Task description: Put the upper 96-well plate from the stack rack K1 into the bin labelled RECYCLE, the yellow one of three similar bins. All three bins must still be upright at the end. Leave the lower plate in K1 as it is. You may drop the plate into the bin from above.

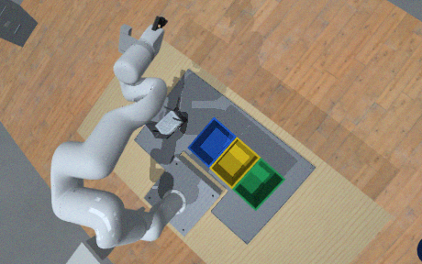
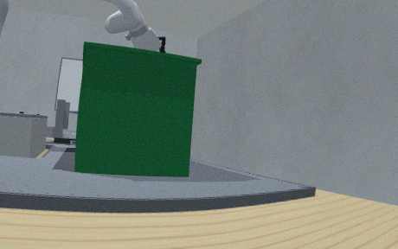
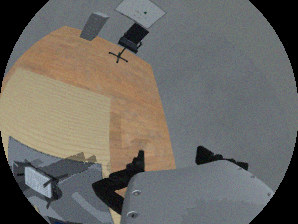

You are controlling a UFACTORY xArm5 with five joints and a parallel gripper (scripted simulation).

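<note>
Now: hand 32 cm past the 96-well plate, 6 cm to the left of it and 33 cm above it. Also, from my hand: yellow bin: 31 cm behind, 47 cm to the right, 27 cm below; then green bin: 34 cm behind, 60 cm to the right, 27 cm below; then blue bin: 28 cm behind, 34 cm to the right, 27 cm below.
</note>
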